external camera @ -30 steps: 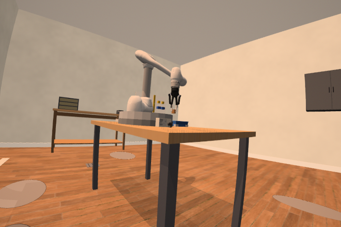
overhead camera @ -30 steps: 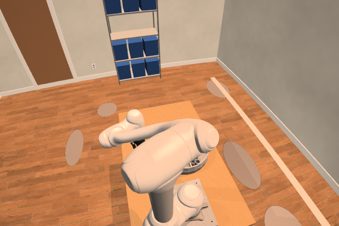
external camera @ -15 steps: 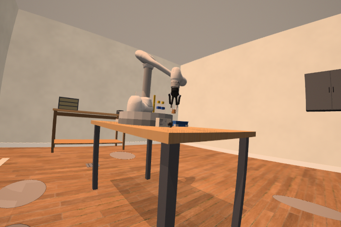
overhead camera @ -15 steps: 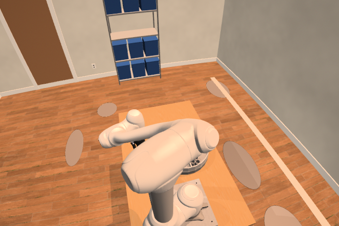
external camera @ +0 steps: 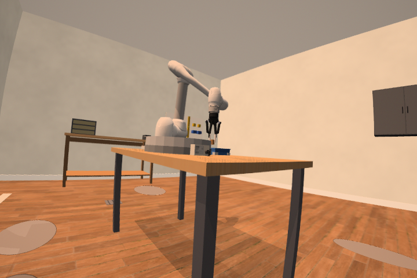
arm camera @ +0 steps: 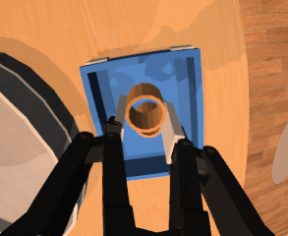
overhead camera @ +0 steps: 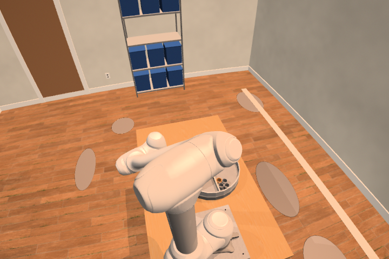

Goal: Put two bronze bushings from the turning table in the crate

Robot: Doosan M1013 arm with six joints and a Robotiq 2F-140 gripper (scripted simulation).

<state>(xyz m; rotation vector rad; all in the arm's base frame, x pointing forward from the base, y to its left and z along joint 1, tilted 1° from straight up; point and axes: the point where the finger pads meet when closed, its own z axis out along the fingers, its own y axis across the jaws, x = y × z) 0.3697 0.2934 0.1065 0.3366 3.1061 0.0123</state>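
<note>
My gripper is now 100 mm above the crate, 40 mm short of it and 10 mm to the right of it. The rest, counted from my hand: round grey turning table: 320 mm to the right, 110 mm ahead, 80 mm below.
</note>
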